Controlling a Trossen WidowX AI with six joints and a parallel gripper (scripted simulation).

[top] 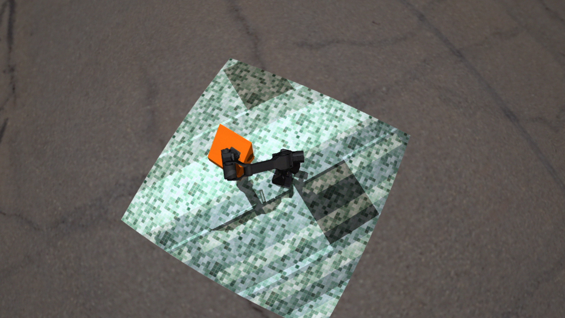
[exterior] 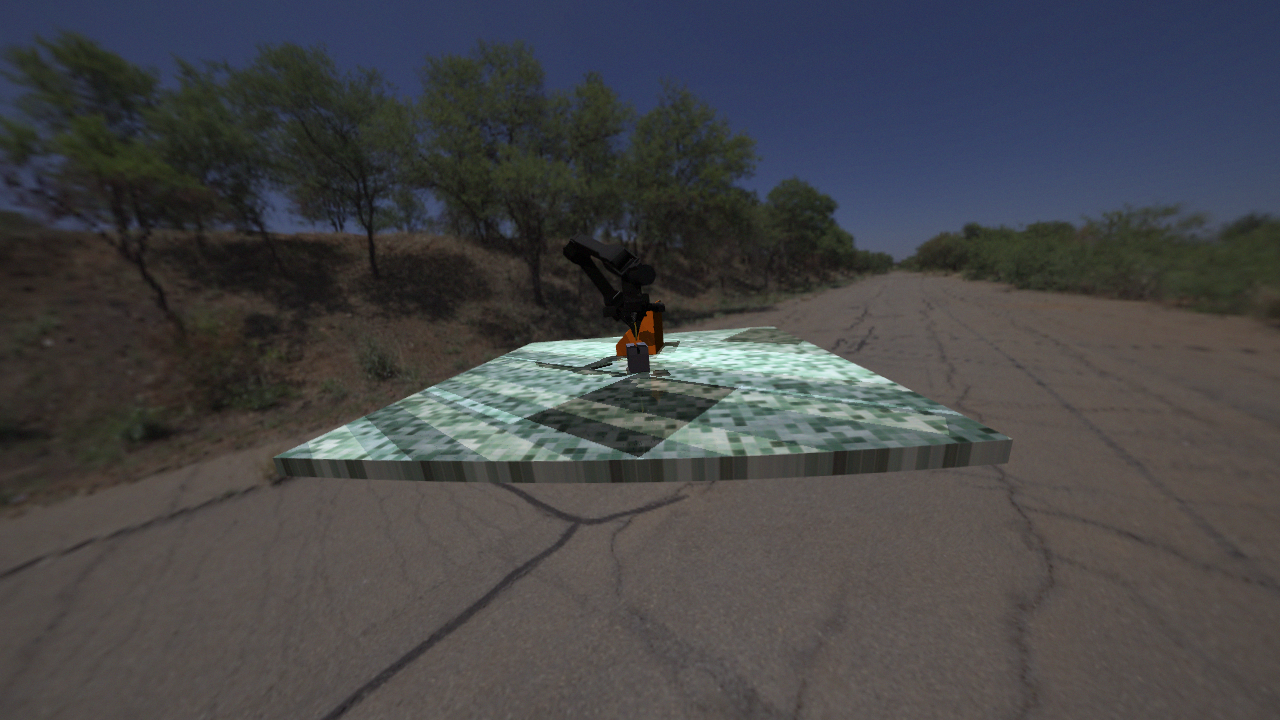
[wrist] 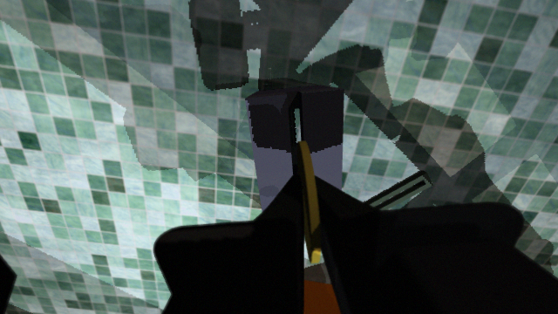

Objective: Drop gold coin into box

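Right now the thin gold coin is 2 cm above my gripper tip.
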